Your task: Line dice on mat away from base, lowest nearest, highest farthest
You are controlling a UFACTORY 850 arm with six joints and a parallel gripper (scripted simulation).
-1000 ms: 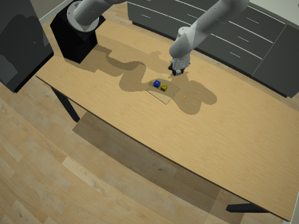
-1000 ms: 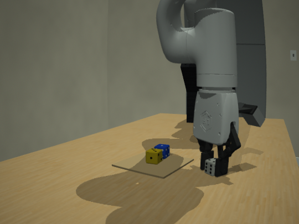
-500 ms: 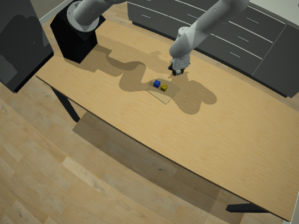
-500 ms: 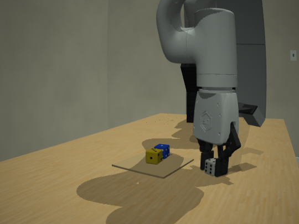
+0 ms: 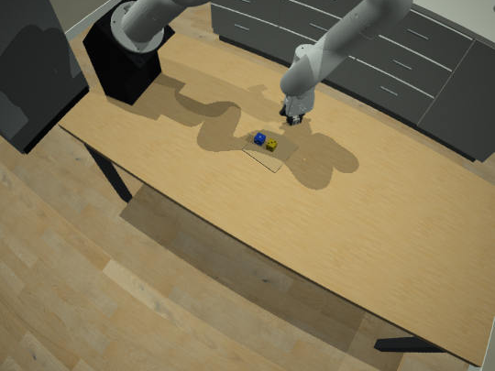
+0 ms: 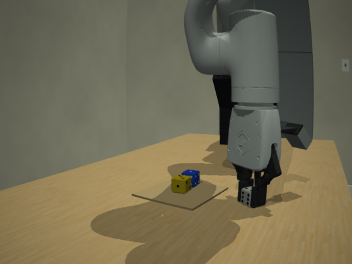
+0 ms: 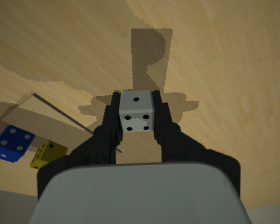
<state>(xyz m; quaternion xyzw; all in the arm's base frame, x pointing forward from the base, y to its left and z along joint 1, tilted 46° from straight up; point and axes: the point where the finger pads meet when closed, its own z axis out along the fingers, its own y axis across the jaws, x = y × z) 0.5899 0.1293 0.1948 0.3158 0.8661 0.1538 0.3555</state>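
The yellow die is 20 mm behind my hand and 150 mm to the right of it. The rest, counted from my hand: white die 10 mm below; then tan mat 20 mm behind, 150 mm to the right, 20 mm below; then blue die 60 mm behind, 150 mm to the right.
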